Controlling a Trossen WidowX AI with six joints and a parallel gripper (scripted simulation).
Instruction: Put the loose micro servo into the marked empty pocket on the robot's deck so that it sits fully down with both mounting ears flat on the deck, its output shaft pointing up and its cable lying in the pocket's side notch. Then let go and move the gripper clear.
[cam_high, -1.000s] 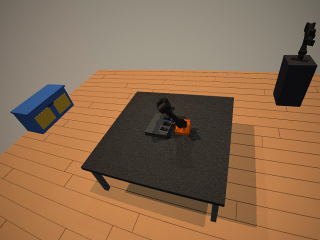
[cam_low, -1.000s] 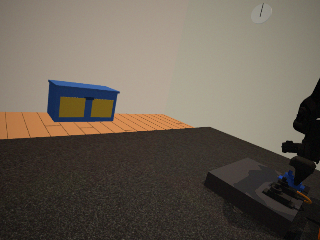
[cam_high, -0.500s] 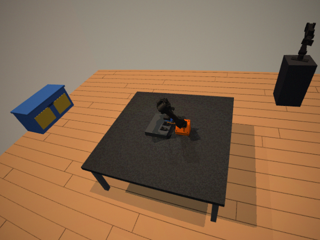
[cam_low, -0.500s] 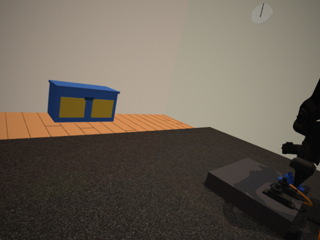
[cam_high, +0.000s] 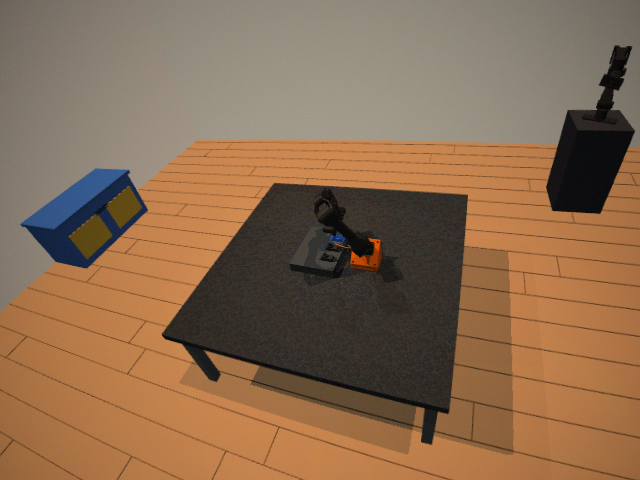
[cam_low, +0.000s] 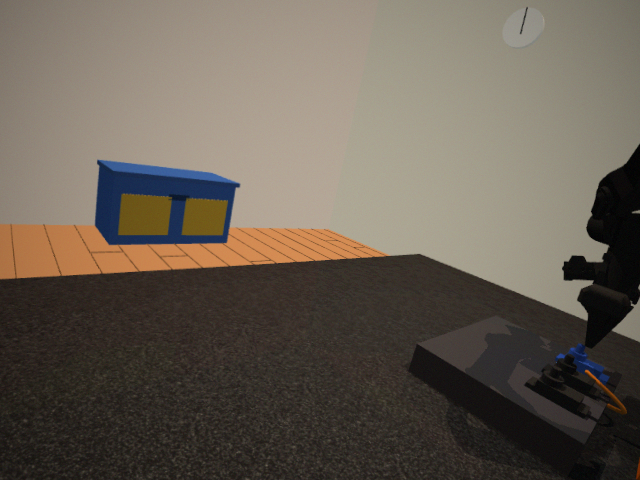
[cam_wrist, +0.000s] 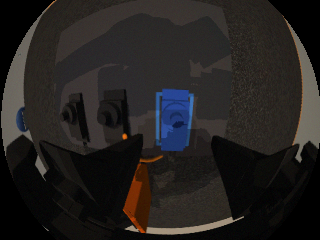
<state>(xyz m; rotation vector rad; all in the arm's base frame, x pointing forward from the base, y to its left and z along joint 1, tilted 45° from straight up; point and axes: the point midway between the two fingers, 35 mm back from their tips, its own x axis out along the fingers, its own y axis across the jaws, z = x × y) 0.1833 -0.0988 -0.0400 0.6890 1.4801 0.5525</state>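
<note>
The dark deck lies 110 mm ahead of my gripper tip, 70 mm to the left of it and 70 mm below it.
</note>
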